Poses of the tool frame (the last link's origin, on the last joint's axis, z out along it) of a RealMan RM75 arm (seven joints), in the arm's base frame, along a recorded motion.
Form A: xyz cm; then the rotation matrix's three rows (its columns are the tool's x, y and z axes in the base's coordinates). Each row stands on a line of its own.
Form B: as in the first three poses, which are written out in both.
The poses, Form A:
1:
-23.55 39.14 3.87
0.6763 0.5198 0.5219
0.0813 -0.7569 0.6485
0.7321 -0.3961 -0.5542
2:
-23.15 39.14 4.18
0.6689 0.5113 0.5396
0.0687 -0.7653 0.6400
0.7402 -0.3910 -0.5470
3:
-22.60 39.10 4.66
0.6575 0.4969 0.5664
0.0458 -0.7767 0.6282
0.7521 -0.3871 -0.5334
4:
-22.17 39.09 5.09
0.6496 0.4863 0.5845
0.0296 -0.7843 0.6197
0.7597 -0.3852 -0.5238
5:
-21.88 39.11 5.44
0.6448 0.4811 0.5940
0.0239 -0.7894 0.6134
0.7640 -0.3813 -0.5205
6:
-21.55 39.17 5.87
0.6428 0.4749 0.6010
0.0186 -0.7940 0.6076
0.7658 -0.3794 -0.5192
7:
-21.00 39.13 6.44
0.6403 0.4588 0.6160
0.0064 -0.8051 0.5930
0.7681 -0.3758 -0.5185
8:
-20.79 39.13 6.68
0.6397 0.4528 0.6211
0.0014 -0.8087 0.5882
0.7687 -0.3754 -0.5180
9:
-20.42 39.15 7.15
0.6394 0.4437 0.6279
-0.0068 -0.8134 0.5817
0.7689 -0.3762 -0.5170
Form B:
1: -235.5 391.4 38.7 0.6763 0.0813 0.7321 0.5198 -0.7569 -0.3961
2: -231.5 391.4 41.8 0.6689 0.0687 0.7402 0.5113 -0.7653 -0.3910
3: -226.0 391.0 46.6 0.6575 0.0458 0.7521 0.4969 -0.7767 -0.3871
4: -221.7 390.9 50.9 0.6496 0.0296 0.7597 0.4863 -0.7843 -0.3852
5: -218.8 391.1 54.4 0.6448 0.0239 0.7640 0.4811 -0.7894 -0.3813
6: -215.5 391.7 58.7 0.6428 0.0186 0.7658 0.4749 -0.7940 -0.3794
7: -210.0 391.3 64.4 0.6403 0.0064 0.7681 0.4588 -0.8051 -0.3758
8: -207.9 391.3 66.8 0.6397 0.0014 0.7687 0.4528 -0.8087 -0.3754
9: -204.2 391.5 71.5 0.6394 -0.0068 0.7689 0.4437 -0.8134 -0.3762
